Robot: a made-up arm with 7 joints. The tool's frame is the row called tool.
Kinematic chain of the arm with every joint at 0, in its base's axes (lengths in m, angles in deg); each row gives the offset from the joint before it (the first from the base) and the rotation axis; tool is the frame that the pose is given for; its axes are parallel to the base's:
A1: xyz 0.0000 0.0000 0.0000 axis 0 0.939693 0.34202
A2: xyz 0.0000 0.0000 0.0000 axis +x
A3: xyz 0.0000 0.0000 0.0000 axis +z
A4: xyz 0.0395 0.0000 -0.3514 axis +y
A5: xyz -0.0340 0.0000 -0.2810 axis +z
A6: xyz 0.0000 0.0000 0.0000 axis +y
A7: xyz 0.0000 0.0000 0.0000 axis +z
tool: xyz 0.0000 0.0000 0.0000
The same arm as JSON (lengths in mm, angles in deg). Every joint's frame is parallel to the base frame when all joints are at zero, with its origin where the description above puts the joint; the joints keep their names.
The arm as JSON. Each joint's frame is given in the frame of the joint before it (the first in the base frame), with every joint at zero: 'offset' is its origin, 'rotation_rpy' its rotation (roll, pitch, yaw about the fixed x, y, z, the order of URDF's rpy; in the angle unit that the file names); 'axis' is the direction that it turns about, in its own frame. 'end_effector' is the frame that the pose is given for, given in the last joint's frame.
{"length_unit": "mm", "angle_unit": "deg", "chain": [{"id": "A1", "offset": [0.0, 0.0, 0.0], "rotation_rpy": [0.0, 0.0, 0.0], "axis": [0.0, 0.9397, 0.342]}, {"id": "A2", "offset": [0.0, 0.0, 0.0], "rotation_rpy": [0.0, 0.0, 0.0], "axis": [1.0, 0.0, 0.0]}, {"id": "A3", "offset": [0.0, 0.0, 0.0], "rotation_rpy": [0.0, 0.0, 0.0], "axis": [0.0, 0.0, 1.0]}, {"id": "A4", "offset": [39.5, 0.0, -351.4], "rotation_rpy": [0.0, 0.0, 0.0], "axis": [0.0, 1.0, 0.0]}, {"id": "A5", "offset": [-34.0, 0.0, -281.0], "rotation_rpy": [0.0, 0.0, 0.0], "axis": [0.0, 0.0, 1.0]}, {"id": "A6", "offset": [0.0, 0.0, 0.0], "rotation_rpy": [0.0, 0.0, 0.0], "axis": [0.0, 1.0, 0.0]}, {"id": "A7", "offset": [0.0, 0.0, 0.0], "rotation_rpy": [0.0, 0.0, 0.0], "axis": [0.0, 0.0, 1.0]}], "end_effector": {"offset": [0.0, 0.0, 0.0], "rotation_rpy": [0.0, 0.0, 0.0]}}
